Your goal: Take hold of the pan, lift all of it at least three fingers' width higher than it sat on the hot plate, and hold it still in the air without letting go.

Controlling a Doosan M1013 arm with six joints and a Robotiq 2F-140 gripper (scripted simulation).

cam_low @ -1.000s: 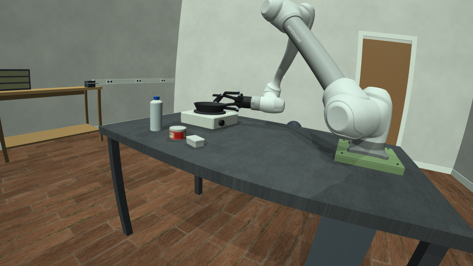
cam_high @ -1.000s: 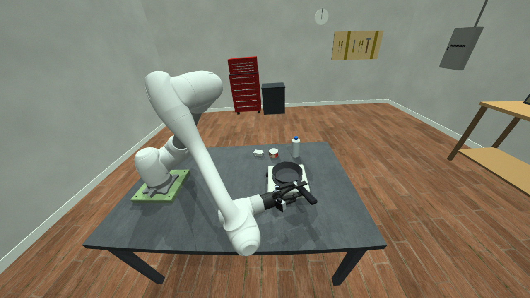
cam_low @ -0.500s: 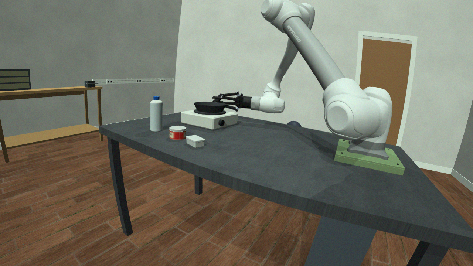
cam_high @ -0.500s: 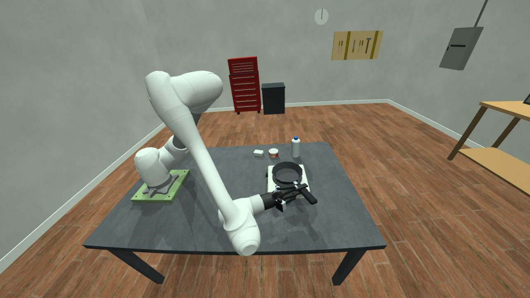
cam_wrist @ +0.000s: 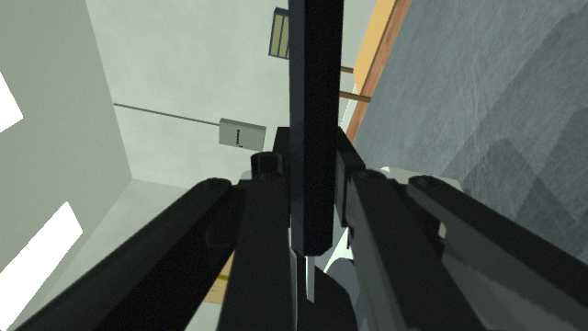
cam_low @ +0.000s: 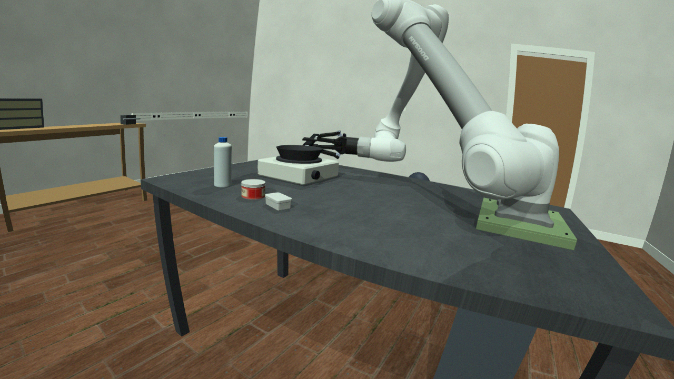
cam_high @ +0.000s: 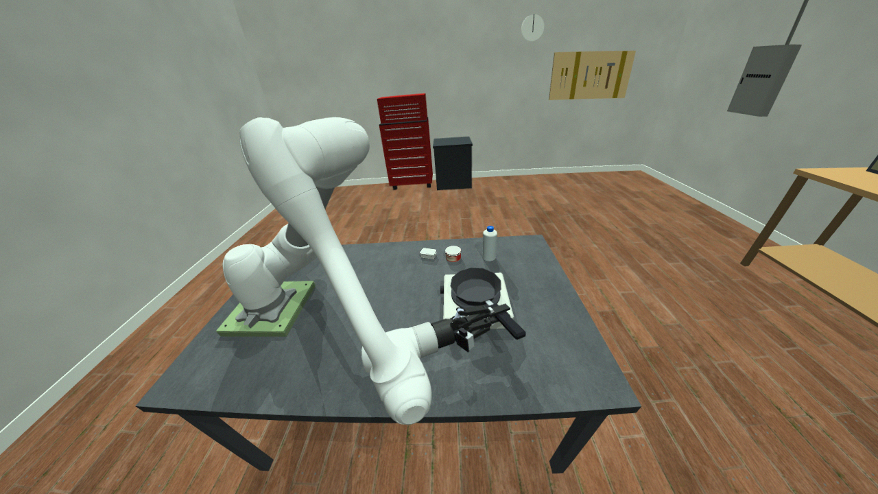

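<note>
The black pan is 4 cm behind my hand, 10 cm to the left of it and 2 cm below it. From my hand the other things lie so: small white box (27 cm behind, 50 cm to the left, 11 cm below); then hot plate (8 cm behind, 15 cm to the left, 9 cm below); then white bottle (3 cm ahead, 47 cm to the left, 5 cm below).
</note>
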